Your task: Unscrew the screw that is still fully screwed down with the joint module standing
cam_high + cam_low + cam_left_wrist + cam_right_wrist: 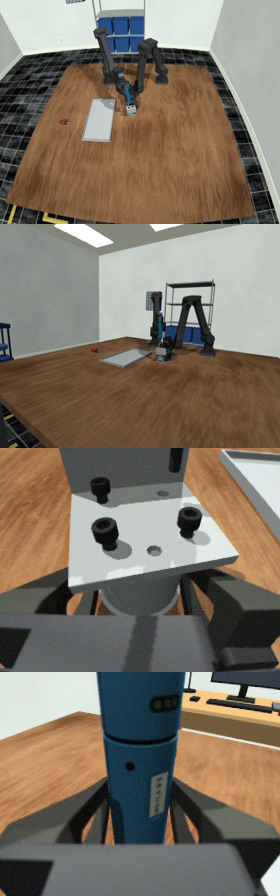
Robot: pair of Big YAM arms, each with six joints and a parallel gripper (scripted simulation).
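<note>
Right now the grey bracket is 5 cm above my left hand. Round my left hand: screw 2 cm behind, 1 cm to the left, 5 cm above; flat grey tray 5 cm ahead, 26 cm to the right, 2 cm below; small red-handled tool 9 cm ahead, 56 cm to the right, 1 cm below.
</note>
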